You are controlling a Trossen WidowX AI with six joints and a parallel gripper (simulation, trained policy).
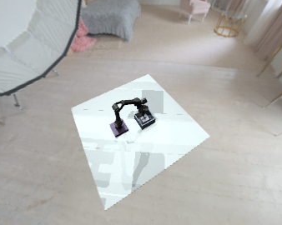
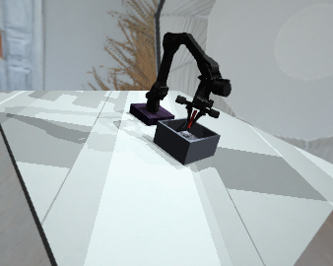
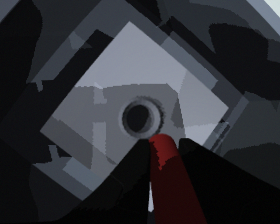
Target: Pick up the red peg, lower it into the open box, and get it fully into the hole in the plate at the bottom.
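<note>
Right now my gripper tip is 3 cm below the red peg and 1 cm to the right of it. The rest, counted from my gripper tip: dark box: 8 cm below, 1 cm to the right, 1 cm ahead; grey plate: 6 cm below, 1 cm to the right, 1 cm ahead.
</note>
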